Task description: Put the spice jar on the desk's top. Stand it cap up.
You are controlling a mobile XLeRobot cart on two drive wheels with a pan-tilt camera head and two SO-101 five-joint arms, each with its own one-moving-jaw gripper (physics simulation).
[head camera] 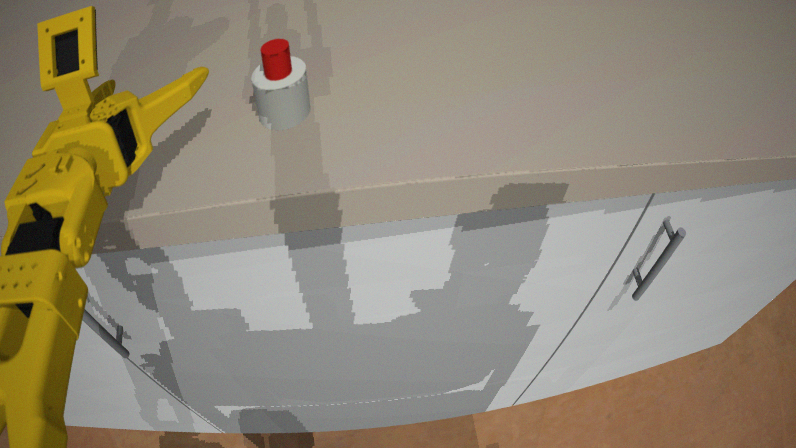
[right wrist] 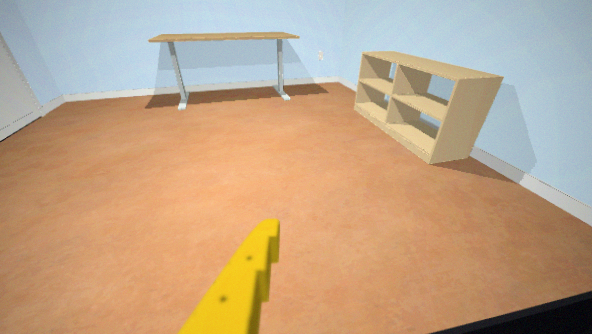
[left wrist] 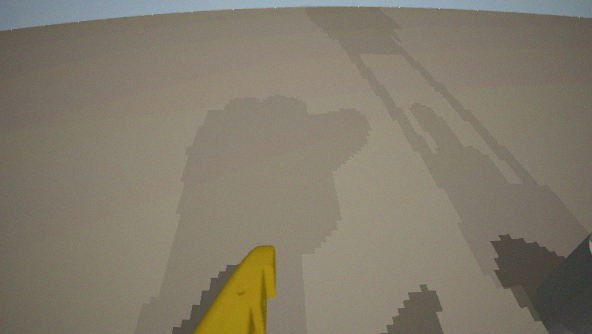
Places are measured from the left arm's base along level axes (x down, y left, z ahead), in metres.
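Where they show: left hand, tool point: [head camera: 113,84] [left wrist: 274,264]; right hand, tool point: [right wrist: 279,235].
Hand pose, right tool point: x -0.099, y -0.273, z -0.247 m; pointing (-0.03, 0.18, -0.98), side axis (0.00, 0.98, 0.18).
Note:
Each offset is from my right tool point to the centre of the thing. "spot": to the spot under its first point. Level surfaces: height alone.
The spice jar @(dx -0.068, dy +0.182, dz +0.589 m) [head camera: 282,100], a pale grey cylinder with a red cap, stands upright, cap up, on the beige counter top @(dx -0.037 m) [head camera: 501,100] [left wrist: 125,150]. My left gripper [head camera: 155,79] is open and empty above the counter, left of the jar in the head view and apart from it. One notched jaw [left wrist: 250,295] of it shows in the left wrist view. My right gripper is open; one notched jaw [right wrist: 240,285] shows over the floor, with nothing against it. The desk @(dx +0.153 m) [right wrist: 225,37], with a thin wooden top and grey legs, stands far off by the wall.
White cabinet fronts [head camera: 389,361] with bar handles @(spot: dx +0.120, dy -0.176, dz +0.527 m) [head camera: 660,264] lie below the counter edge. In the right wrist view, a wooden shelf unit [right wrist: 462,117] stands at the right by the wall, and brown floor @(dx +0.873 m) [right wrist: 175,200] lies before the desk. A dark shape @(spot: dx -0.057, dy +0.201, dz +0.591 m) [left wrist: 565,290] shows at the left wrist view's right edge.

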